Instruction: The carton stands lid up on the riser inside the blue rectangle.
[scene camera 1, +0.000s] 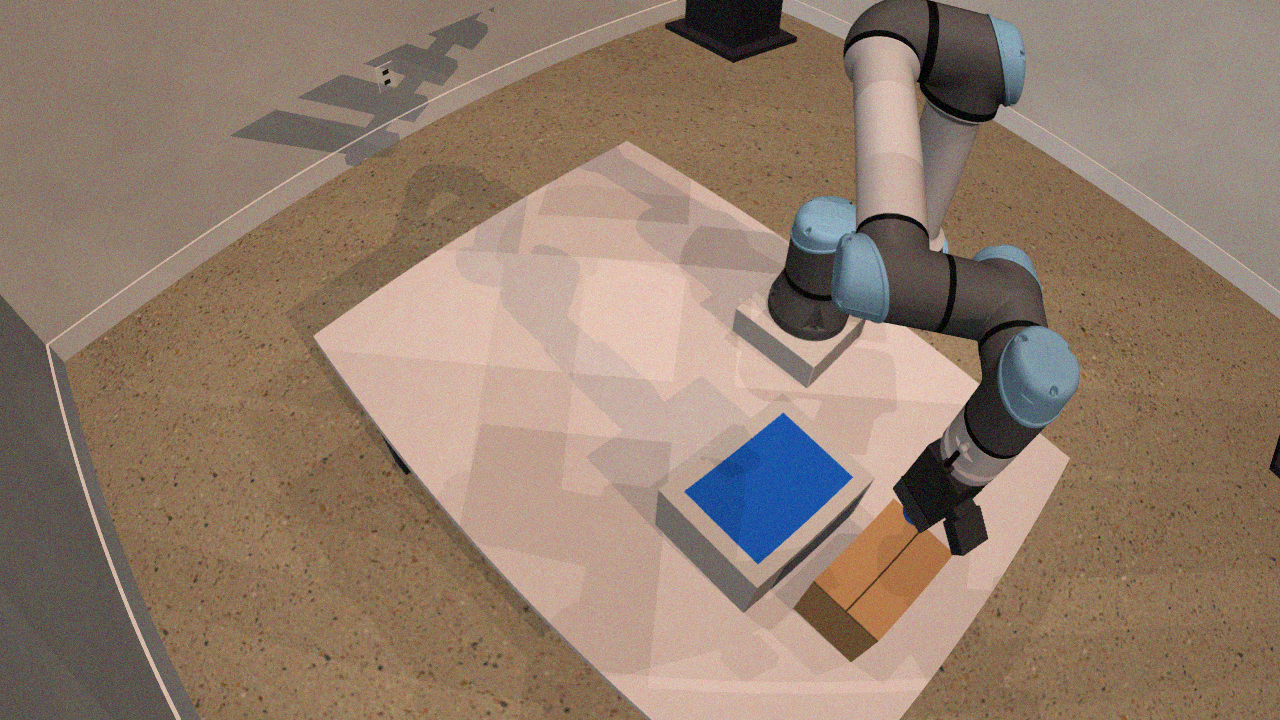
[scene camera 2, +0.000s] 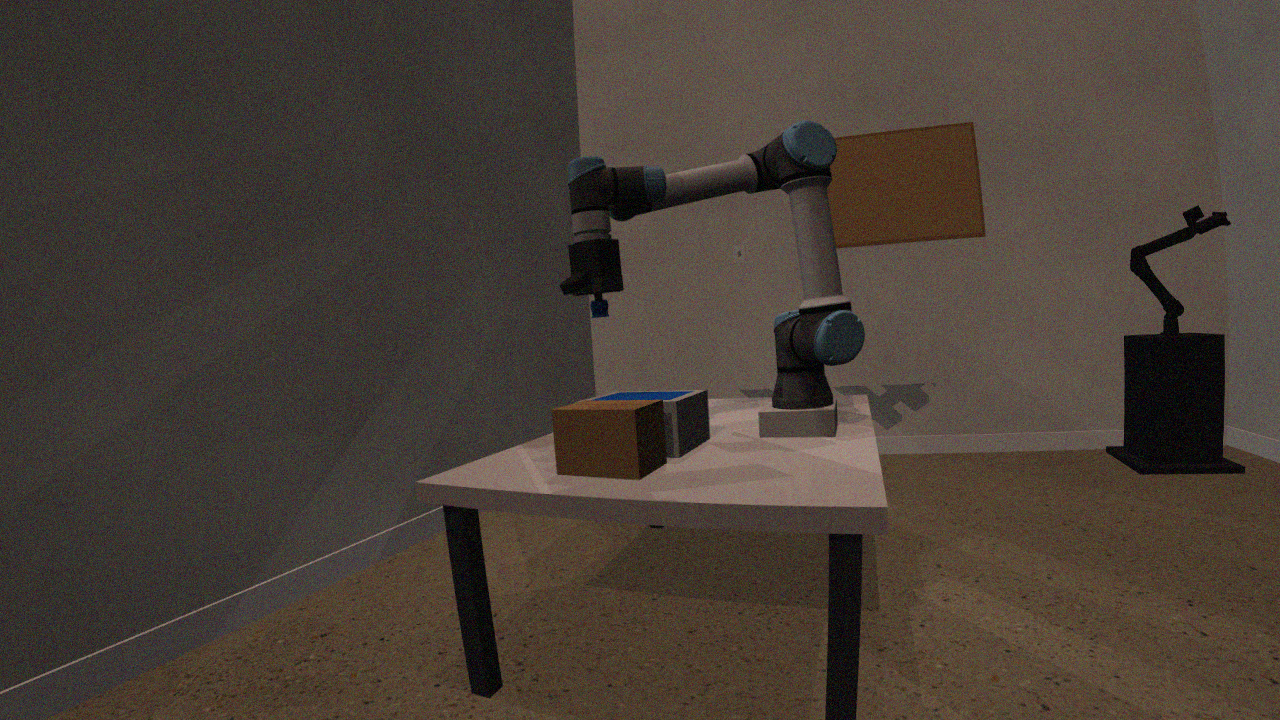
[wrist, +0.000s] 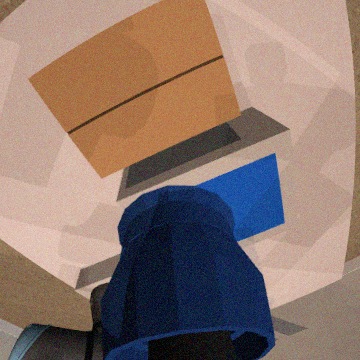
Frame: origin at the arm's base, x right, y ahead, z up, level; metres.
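Where they show: hand at its tool point: (scene camera 2: 600, 317) (wrist: 177, 235); arm's base at its link origin: (scene camera 1: 808, 307) (scene camera 2: 802, 404).
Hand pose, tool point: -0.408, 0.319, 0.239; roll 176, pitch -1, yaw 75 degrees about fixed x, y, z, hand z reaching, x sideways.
Observation:
Each offset is from my tool point to the top centre of the thing, as dx, dy, dz. Level surfaces: height alone.
The orange-brown carton @(-0.019, -0.014, -0.173) (scene camera 1: 899, 586) (scene camera 2: 597, 438) (wrist: 145, 95) stands on the table beside the riser, its face with the dark seam up. The grey riser @(+0.192, +0.013, -0.183) (scene camera 1: 707, 537) (scene camera 2: 691, 420) (wrist: 260, 120) bears the blue rectangle @(+0.192, +0.013, -0.183) (scene camera 1: 769, 488) (scene camera 2: 644, 394) (wrist: 257, 200) on its top; no carton is on it. In scene camera 2 the carton hides part of the riser. My gripper (scene camera 1: 909, 517) (scene camera 2: 599, 308) (wrist: 176, 207), a blue suction cup, points down and hangs well above the carton's height, with a clear gap. It holds nothing. In the wrist view the cup covers part of the blue rectangle.
The pale table @(dz -0.303) (scene camera 1: 537, 394) (scene camera 2: 760, 483) carries the arm's grey base block (scene camera 1: 778, 344) (scene camera 2: 796, 421) behind the riser. A black pedestal (scene camera 2: 1174, 394) with a small dark arm stands on the floor at the right. A brown board (scene camera 2: 908, 183) hangs on the wall.

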